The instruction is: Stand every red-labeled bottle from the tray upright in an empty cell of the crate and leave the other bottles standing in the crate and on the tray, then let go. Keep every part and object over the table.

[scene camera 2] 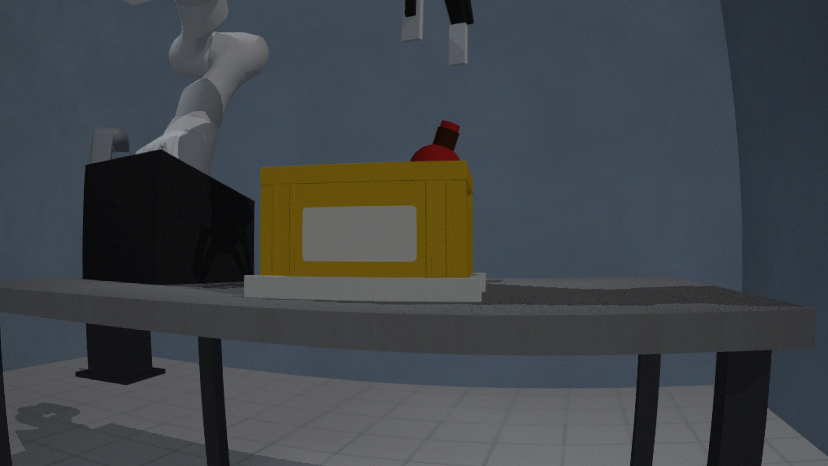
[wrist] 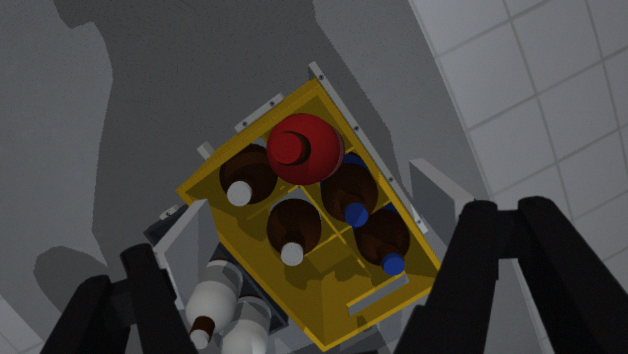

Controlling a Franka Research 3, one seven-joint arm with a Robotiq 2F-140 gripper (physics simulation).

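A red-labeled bottle (scene camera 2: pixel 435 153) (wrist: pixel 317 147) with a red cap leans in an end corner cell of the yellow crate (scene camera 2: pixel 278 225) (wrist: pixel 280 287). Its shoulder and neck rise above the rim. Two brown bottles with white caps (wrist: pixel 248 172) (wrist: pixel 295 227) and two with blue caps (wrist: pixel 350 190) (wrist: pixel 382 237) are in other cells. Uncovered crate floor shows near the slotted end. Two white-shouldered bottles (wrist: pixel 211 301) (wrist: pixel 245 337) stand on the dark tray (wrist: pixel 278 320), partly cut off. My gripper (scene camera 2: pixel 435 45) (wrist: pixel 311 202) is open and empty, above the crate and clear of the red bottle.
White rails (scene camera 2: pixel 362 288) (wrist: pixel 356 128) run along the crate's base. The table (scene camera 2: pixel 579 332) has an edge on the right of the wrist view, with tiled floor (wrist: pixel 565 90) beyond. A black block (scene camera 2: pixel 156 219) stands left of the crate in the scene view.
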